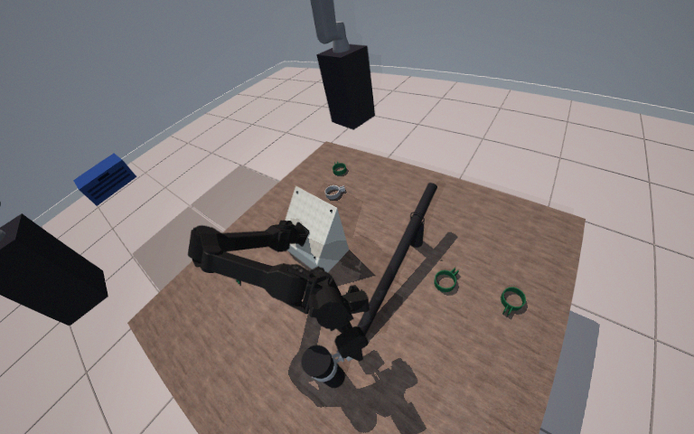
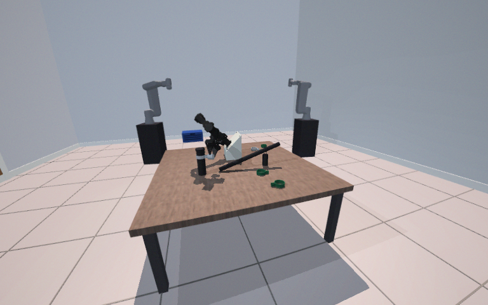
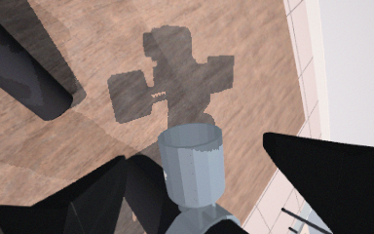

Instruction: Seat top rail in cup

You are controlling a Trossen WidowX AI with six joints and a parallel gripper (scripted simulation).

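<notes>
My gripper tip is 1 cm past the grey rail-end cup, 2 cm to the left of it and 1 cm above it. Round my gripper tip: small green piece 56 cm behind, 12 cm to the right, 14 cm below; then small black post 14 cm behind, 44 cm to the left, 4 cm below.
</notes>
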